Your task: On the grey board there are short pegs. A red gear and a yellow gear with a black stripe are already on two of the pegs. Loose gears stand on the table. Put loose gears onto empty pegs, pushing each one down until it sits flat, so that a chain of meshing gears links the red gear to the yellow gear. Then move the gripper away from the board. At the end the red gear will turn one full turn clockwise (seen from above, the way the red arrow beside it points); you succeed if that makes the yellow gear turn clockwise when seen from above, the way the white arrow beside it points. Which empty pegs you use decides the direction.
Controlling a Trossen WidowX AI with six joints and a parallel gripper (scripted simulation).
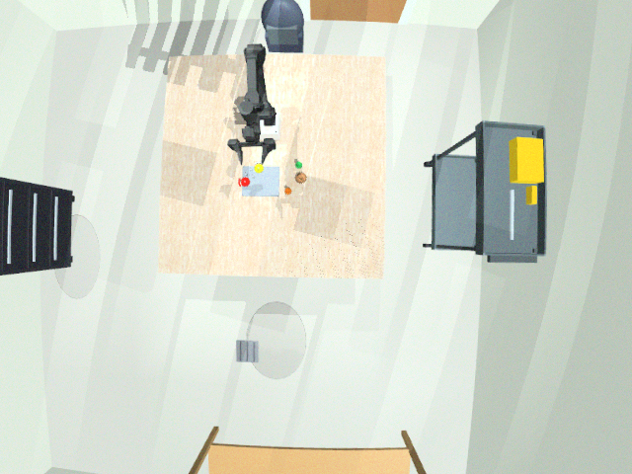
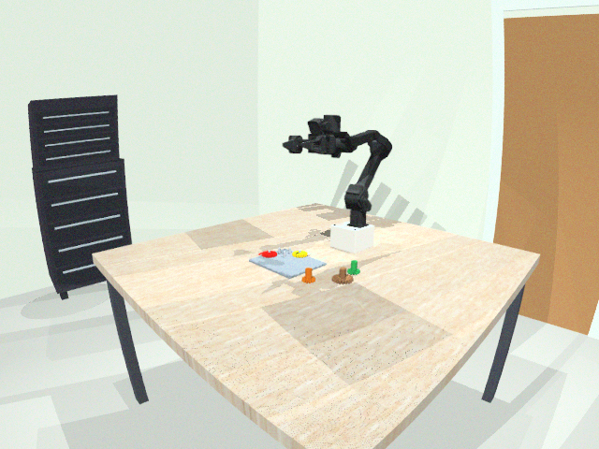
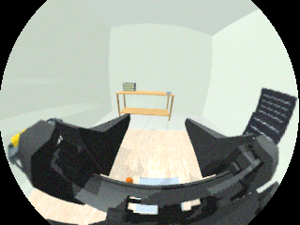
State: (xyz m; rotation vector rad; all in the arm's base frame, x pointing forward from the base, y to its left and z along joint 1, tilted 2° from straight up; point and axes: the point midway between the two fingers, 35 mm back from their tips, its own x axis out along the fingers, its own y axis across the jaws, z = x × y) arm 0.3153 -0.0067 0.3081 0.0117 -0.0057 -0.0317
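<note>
Now: the brown gear 39 cm below my gripper tip, 18 cm to the left of it and 4 cm behind it. The rest, counted from my gripper tip: yellow gear 39 cm below, 10 cm behind, 6 cm to the right; then red gear 39 cm below, 14 cm to the right, 2 cm behind; then orange gear 39 cm below, 10 cm to the left, 3 cm ahead.
</note>
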